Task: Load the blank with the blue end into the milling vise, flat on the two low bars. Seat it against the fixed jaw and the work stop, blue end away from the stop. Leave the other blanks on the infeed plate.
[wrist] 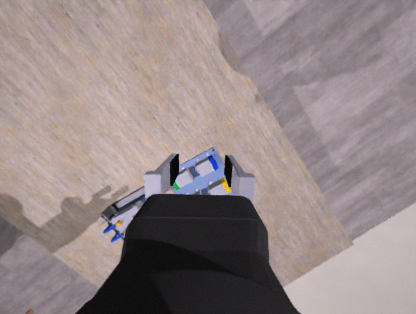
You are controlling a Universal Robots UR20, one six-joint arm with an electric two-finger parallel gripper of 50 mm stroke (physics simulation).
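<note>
My gripper (201, 163) is open and empty, with its two fingers high above the infeed plate. The blank with the blue end (204, 166) lies on the light-blue infeed plate (205, 179) and shows between the fingertips in the wrist view, its blue end to the right. The green-end blank (184, 178) lies to its left, near the left finger. The yellow-end blank (218, 188) lies below, partly hidden by the gripper body. The milling vise (125, 214) shows in part at lower left; the gripper hides much of it, including the low bars.
Blue-handled parts (108, 228) stick out at the vise's lower-left side. The plate and vise stand on a wooden table top (125, 100). Its right edge runs diagonally beside a grey floor (340, 100). A pale surface (370, 270) shows at lower right. The arm's shadow falls left of the vise.
</note>
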